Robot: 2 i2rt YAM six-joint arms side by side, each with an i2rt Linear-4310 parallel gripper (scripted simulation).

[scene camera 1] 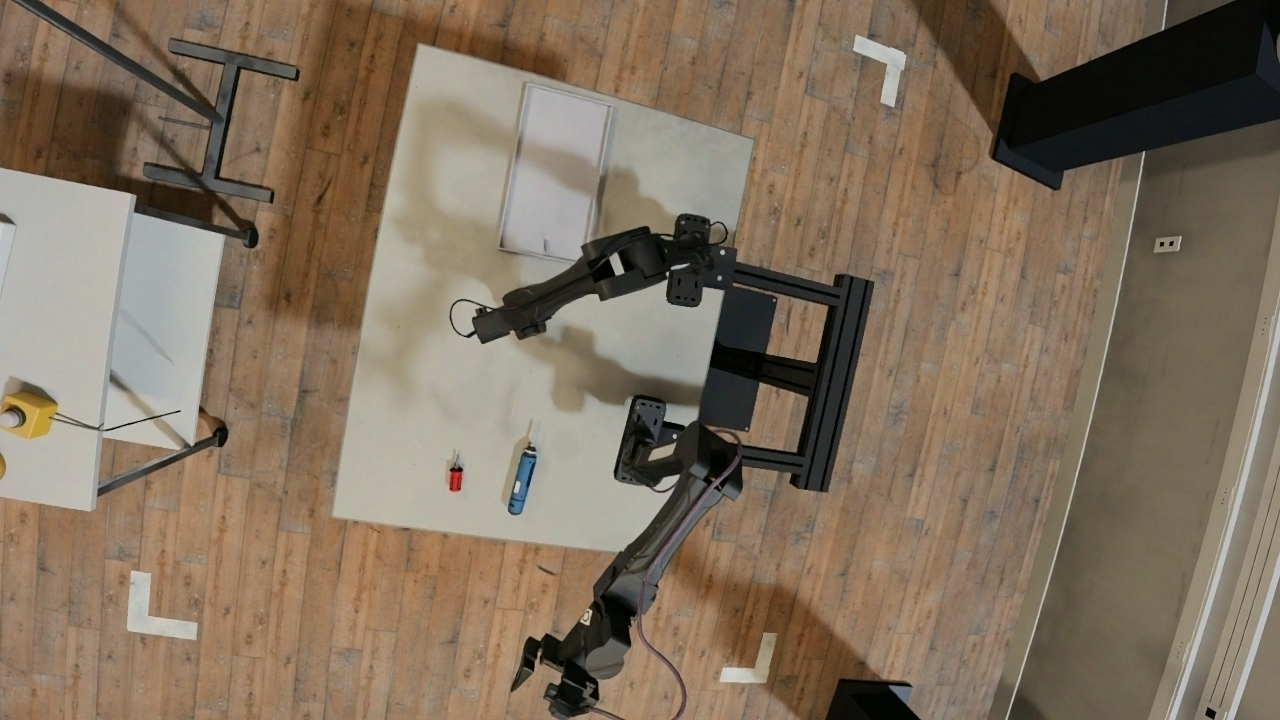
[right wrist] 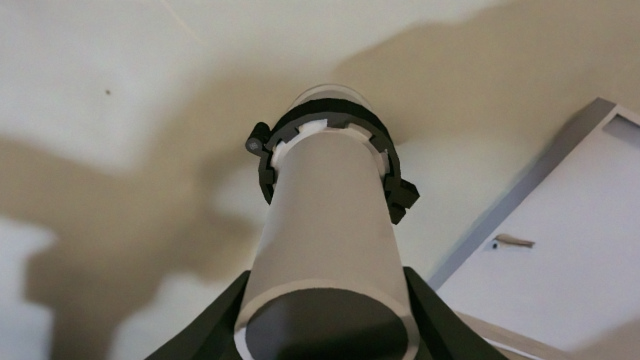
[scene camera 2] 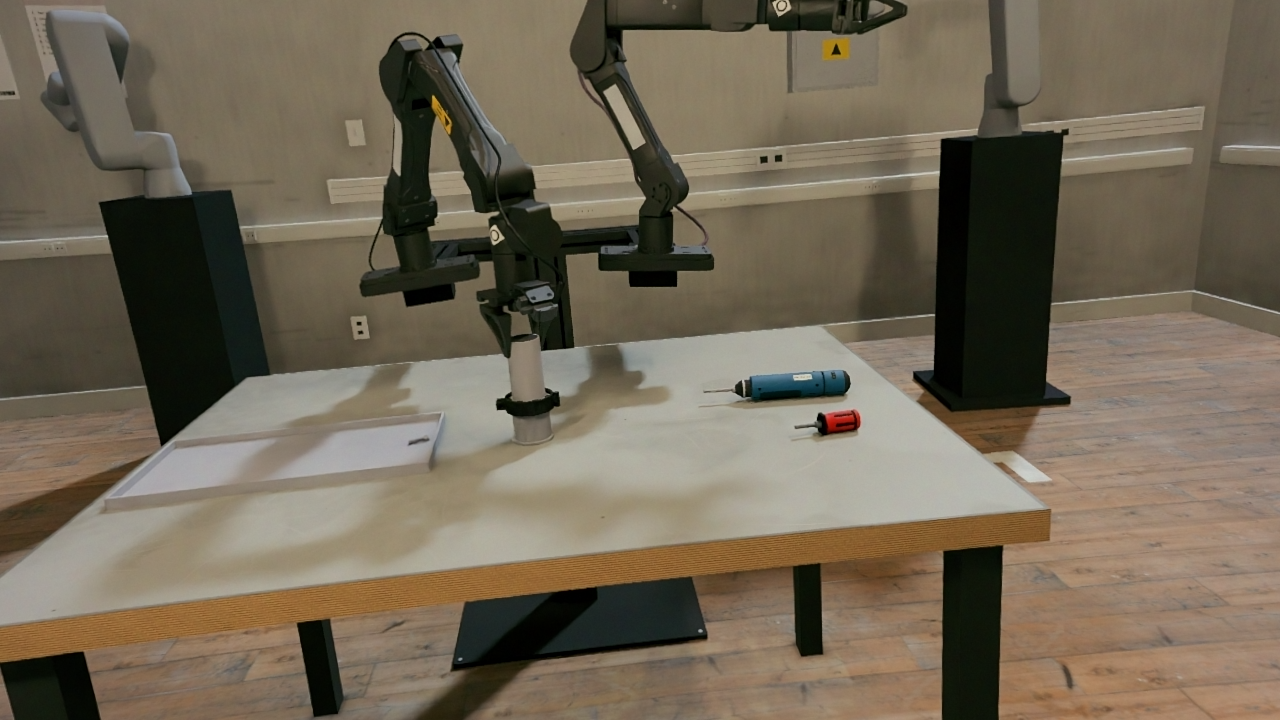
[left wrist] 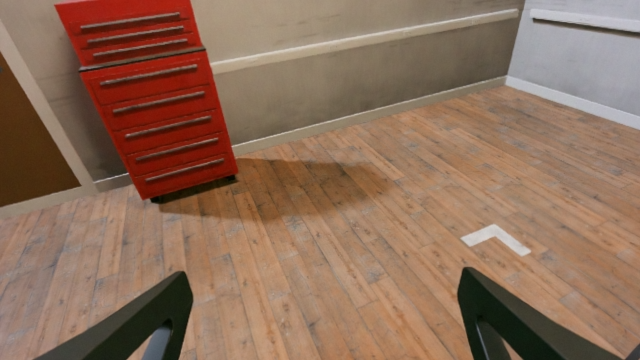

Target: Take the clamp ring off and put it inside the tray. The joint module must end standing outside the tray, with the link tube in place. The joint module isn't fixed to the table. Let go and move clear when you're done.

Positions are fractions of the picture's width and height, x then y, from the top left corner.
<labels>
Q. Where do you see a white tray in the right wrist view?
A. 0.89, 0.80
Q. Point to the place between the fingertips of my left gripper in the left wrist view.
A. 0.50, 0.78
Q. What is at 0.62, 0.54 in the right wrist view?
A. A black clamp ring.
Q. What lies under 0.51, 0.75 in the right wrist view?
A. A pale link tube.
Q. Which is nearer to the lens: the pale link tube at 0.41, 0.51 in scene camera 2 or the white tray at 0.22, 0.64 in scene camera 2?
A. The pale link tube.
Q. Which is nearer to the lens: the pale link tube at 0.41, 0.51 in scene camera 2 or the blue power screwdriver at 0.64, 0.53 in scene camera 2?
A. The pale link tube.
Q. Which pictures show the white tray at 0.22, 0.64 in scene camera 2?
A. Scene camera 1, the right wrist view and scene camera 2 only.
</labels>
